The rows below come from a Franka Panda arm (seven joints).
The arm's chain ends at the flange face. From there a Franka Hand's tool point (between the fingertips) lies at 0.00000 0.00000 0.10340 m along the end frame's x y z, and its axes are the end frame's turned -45 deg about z.
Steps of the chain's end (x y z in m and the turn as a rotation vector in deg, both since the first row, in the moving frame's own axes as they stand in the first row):
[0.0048, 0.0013, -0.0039, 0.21, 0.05, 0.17]
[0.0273, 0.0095, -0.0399, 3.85, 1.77, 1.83]
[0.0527, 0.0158, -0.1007, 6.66, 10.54, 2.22]
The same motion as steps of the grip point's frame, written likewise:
[0.0028, 0.0041, -0.0039, 0.11, 0.18, 0.17]
[0.0198, 0.0235, -0.0402, 1.47, 3.97, 1.83]
[0.0478, 0.0538, -0.1031, -2.74, 12.16, 2.22]

